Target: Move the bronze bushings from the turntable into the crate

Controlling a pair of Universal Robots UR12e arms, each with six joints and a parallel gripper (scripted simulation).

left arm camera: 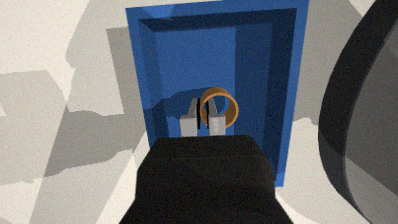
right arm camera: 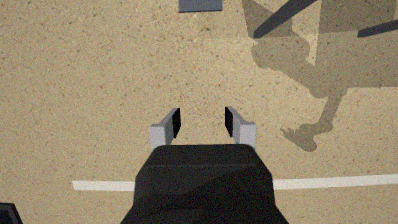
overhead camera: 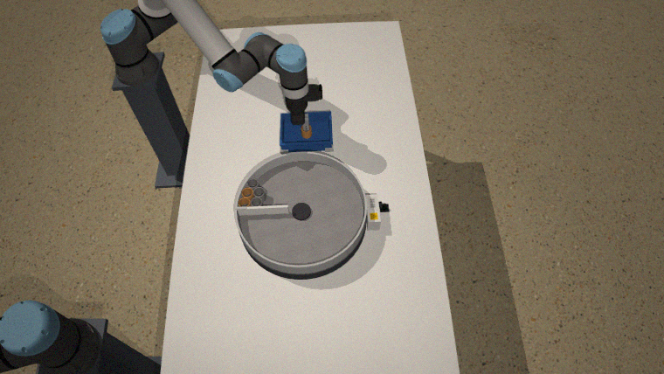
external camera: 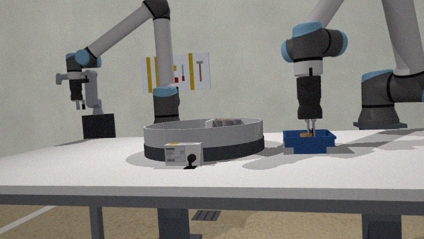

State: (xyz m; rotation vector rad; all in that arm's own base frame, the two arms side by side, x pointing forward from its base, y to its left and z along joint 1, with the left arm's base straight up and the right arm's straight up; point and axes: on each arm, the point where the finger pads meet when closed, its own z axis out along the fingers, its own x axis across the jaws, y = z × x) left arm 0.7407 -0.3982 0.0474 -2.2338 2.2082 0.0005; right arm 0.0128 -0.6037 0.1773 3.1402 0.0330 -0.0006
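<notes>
The blue crate lies 2 cm below my left hand and 1 cm to the right of it.
</notes>
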